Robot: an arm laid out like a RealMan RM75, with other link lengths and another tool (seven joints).
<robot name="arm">
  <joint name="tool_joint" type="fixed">
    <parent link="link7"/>
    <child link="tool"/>
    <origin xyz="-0.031 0.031 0.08" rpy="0 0.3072 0.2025"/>
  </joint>
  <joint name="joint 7" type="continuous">
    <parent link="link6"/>
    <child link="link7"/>
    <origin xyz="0 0 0.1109" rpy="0 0 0"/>
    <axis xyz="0 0 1"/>
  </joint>
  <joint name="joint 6" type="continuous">
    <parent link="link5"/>
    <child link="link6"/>
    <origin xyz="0 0 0" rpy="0 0 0"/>
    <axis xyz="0 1 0"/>
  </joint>
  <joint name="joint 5" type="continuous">
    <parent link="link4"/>
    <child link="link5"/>
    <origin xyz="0 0 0.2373" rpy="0 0 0"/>
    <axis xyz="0 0 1"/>
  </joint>
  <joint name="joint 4" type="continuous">
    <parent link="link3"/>
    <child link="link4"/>
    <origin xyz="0 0 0" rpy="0 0 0"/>
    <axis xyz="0 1 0"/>
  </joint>
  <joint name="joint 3" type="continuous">
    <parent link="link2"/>
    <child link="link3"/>
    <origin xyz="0 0 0.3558" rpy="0 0 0"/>
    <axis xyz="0 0 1"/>
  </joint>
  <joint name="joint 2" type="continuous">
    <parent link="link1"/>
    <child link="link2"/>
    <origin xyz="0 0 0" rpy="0 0 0"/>
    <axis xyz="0 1 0"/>
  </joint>
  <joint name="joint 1" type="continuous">
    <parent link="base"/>
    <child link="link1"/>
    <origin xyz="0 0 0.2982" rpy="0 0 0"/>
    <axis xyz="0 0 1"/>
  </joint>
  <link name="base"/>
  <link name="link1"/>
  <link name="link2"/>
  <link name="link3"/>
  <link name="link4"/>
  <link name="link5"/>
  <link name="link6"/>
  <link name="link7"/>
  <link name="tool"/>
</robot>
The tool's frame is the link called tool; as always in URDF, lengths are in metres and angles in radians. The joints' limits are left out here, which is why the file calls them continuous.
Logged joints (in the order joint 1, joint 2, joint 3, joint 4, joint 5, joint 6, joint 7), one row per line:
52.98 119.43 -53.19 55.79 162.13 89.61 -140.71
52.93 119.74 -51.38 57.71 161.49 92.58 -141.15
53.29 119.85 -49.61 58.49 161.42 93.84 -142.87
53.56 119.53 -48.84 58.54 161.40 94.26 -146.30
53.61 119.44 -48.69 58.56 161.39 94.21 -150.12
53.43 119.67 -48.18 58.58 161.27 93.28 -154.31
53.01 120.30 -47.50 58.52 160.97 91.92 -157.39
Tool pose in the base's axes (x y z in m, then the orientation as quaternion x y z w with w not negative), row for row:
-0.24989 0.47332 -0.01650 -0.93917 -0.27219 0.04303 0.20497
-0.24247 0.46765 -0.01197 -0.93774 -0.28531 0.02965 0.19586
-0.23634 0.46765 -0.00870 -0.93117 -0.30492 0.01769 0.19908
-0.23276 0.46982 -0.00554 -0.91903 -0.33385 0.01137 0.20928
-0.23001 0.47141 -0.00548 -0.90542 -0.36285 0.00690 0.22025
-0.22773 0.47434 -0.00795 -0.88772 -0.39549 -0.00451 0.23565
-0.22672 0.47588 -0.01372 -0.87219 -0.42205 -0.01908 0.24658
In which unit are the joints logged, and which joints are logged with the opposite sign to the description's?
The joints are logged in degrees. Opposite sign: joint 1, joint 2, joint 3.
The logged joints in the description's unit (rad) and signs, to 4 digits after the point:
-0.9247 -2.0844 0.9283 0.9737 2.8297 1.5640 -2.4559
-0.9238 -2.0899 0.8968 1.0072 2.8185 1.6158 -2.4635
-0.9301 -2.0918 0.8659 1.0208 2.8173 1.6378 -2.4936
-0.9348 -2.0862 0.8524 1.0217 2.8170 1.6451 -2.5534
-0.9357 -2.0846 0.8498 1.0221 2.8168 1.6443 -2.6201
-0.9325 -2.0886 0.8409 1.0224 2.8147 1.6280 -2.6932
-0.9252 -2.0996 0.8290 1.0214 2.8095 1.6043 -2.7470

